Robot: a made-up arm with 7 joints.
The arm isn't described. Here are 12 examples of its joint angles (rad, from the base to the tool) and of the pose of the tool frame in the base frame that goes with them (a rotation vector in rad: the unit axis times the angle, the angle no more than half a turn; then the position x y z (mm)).
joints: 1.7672 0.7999 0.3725 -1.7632 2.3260 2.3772 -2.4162
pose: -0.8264 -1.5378 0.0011 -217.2 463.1 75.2
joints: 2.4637 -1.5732 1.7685 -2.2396 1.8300 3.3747 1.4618
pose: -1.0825 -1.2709 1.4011 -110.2 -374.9 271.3
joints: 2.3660 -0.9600 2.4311 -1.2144 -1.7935 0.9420 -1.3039
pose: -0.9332 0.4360 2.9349 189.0 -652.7 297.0
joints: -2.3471 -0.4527 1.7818 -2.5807 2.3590 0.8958 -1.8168
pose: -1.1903 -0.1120 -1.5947 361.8 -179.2 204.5
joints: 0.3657 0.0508 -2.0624 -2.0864 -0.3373 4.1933 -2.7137
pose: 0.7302 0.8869 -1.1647 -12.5 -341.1 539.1
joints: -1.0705 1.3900 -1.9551 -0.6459 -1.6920 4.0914 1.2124
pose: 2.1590 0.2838 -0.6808 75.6 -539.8 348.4
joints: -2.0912 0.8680 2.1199 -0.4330 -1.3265 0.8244 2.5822
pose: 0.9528 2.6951 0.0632 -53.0 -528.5 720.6
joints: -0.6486 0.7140 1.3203 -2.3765 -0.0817 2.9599 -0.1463
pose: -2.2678 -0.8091 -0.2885 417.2 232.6 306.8
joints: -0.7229 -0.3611 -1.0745 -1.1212 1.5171 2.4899 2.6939
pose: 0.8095 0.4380 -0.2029 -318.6 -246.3 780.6
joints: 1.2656 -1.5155 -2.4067 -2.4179 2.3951 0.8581 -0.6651
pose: 0.9955 0.6620 -0.8401 288.8 -190.9 -50.8
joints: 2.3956 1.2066 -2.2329 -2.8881 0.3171 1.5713 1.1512
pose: 1.7579 -1.8807 -0.0373 248.8 53.9 361.0
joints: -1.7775 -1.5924 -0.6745 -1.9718 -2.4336 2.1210 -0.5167
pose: 0.4793 -1.4627 -1.5550 -229.4 223.8 634.8
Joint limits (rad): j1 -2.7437..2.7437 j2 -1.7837..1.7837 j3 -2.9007..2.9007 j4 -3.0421..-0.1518 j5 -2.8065..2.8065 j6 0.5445..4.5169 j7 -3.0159..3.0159
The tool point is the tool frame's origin. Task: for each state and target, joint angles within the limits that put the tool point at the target. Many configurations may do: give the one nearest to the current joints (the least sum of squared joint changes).
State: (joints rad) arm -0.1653 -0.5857 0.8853 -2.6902 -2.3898 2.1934 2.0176
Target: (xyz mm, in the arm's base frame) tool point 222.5 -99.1 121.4
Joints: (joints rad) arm -0.7504 0.1417 0.2272 -2.8370 -2.4557 1.9063 2.0176
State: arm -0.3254 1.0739 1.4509 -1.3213 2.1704 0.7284 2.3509
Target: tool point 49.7 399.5 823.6
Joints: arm 0.1997 0.4206 1.7528 -1.0807 2.2357 0.9358 2.3509
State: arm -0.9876 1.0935 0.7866 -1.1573 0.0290 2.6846 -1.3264
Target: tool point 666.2 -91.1 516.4
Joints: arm -0.5254 0.9012 0.9760 -0.8843 -0.0131 2.3322 -1.3264
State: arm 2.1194 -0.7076 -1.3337 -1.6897 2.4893 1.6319 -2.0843
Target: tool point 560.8 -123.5 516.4
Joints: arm 1.8241 -0.8458 -1.5007 -1.5374 2.4866 1.6270 -2.0843
